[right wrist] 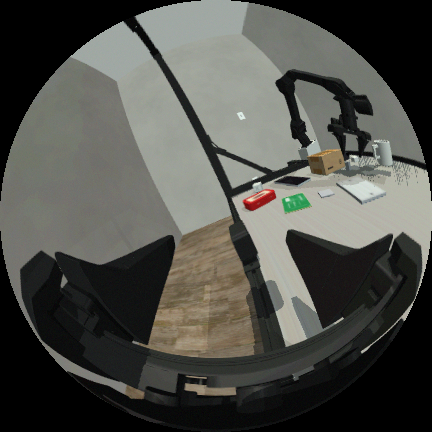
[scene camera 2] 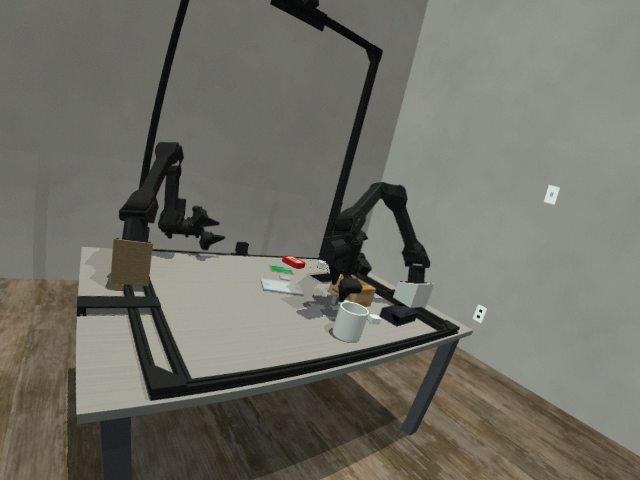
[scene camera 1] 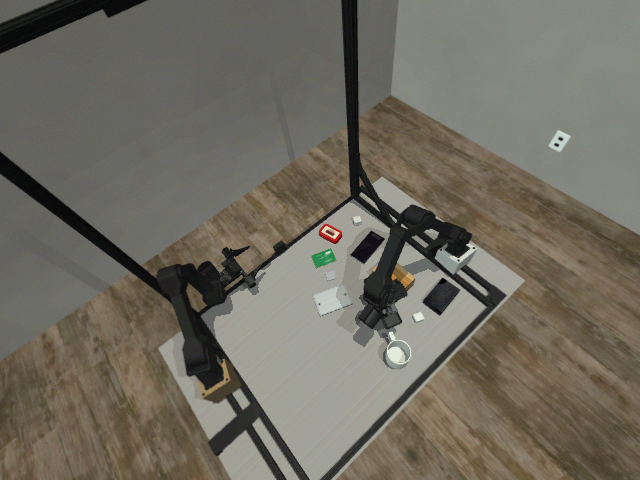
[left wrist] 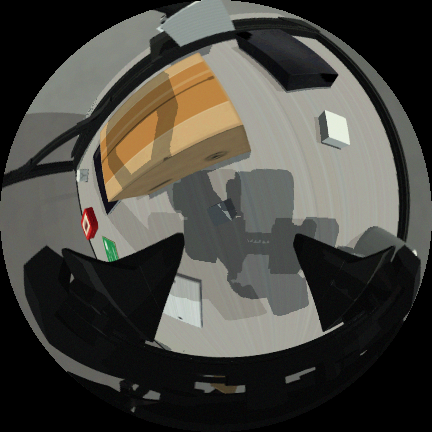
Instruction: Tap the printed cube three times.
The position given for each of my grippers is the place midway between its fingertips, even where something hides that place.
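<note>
My left gripper [scene camera 2: 337, 292] [right wrist: 351, 155] [left wrist: 241, 239] is open, and it holds nothing. Open as well, and holding nothing, is my right gripper [scene camera 2: 222, 230] [right wrist: 232, 239] [scene camera 1: 256, 254].
</note>
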